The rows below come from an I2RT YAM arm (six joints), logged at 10 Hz.
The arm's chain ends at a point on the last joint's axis. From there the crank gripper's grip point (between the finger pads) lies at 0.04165 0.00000 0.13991 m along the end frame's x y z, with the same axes.
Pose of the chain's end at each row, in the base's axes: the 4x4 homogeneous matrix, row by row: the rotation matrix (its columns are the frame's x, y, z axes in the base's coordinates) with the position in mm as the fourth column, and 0 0 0 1 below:
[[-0.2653 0.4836 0.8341 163.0], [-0.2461 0.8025 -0.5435 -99.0], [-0.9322 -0.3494 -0.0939 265.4], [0 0 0 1]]
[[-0.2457 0.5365 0.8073 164.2], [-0.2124 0.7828 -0.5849 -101.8], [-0.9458 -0.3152 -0.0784 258.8], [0 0 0 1]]
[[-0.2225 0.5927 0.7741 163.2], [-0.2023 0.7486 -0.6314 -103.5], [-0.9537 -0.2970 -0.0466 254.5], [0 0 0 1]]
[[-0.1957 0.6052 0.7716 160.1], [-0.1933 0.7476 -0.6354 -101.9], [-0.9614 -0.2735 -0.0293 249.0], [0 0 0 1]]
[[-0.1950 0.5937 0.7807 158.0], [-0.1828 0.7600 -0.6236 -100.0], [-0.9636 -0.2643 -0.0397 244.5], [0 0 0 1]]
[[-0.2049 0.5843 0.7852 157.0], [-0.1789 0.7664 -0.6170 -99.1], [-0.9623 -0.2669 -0.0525 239.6], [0 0 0 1]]
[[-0.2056 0.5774 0.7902 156.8], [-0.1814 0.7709 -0.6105 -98.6], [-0.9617 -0.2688 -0.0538 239.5], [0 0 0 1]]
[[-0.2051 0.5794 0.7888 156.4], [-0.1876 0.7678 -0.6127 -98.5], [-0.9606 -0.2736 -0.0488 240.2], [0 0 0 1]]
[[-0.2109 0.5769 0.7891 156.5], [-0.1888 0.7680 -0.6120 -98.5], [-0.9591 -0.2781 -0.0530 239.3], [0 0 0 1]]
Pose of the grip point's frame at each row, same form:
[[-0.2653 0.4836 0.8341 268.6], [-0.2461 0.8025 -0.5435 -185.3], [-0.9322 -0.3494 -0.0939 213.4], [0 0 0 1]]
[[-0.2457 0.5365 0.8073 266.9], [-0.2124 0.7828 -0.5849 -192.5], [-0.9458 -0.3152 -0.0784 208.4], [0 0 0 1]]
[[-0.2225 0.5927 0.7741 262.2], [-0.2023 0.7486 -0.6314 -200.3], [-0.9537 -0.2970 -0.0466 208.3], [0 0 0 1]]
[[-0.1957 0.6052 0.7716 259.9], [-0.1933 0.7476 -0.6354 -198.8], [-0.9614 -0.2735 -0.0293 204.9], [0 0 0 1]]
[[-0.1950 0.5937 0.7807 259.1], [-0.1828 0.7600 -0.6236 -194.9], [-0.9636 -0.2643 -0.0397 198.8], [0 0 0 1]]
[[-0.2049 0.5843 0.7852 258.3], [-0.1789 0.7664 -0.6170 -192.9], [-0.9623 -0.2669 -0.0525 192.2], [0 0 0 1]]
[[-0.2056 0.5774 0.7902 258.8], [-0.1814 0.7709 -0.6105 -191.6], [-0.9617 -0.2688 -0.0538 191.9], [0 0 0 1]]
[[-0.2051 0.5794 0.7888 258.2], [-0.1876 0.7678 -0.6127 -192.0], [-0.9606 -0.2736 -0.0488 193.4], [0 0 0 1]]
[[-0.2109 0.5769 0.7891 258.1], [-0.1888 0.7680 -0.6120 -192.0], [-0.9591 -0.2781 -0.0530 191.9], [0 0 0 1]]

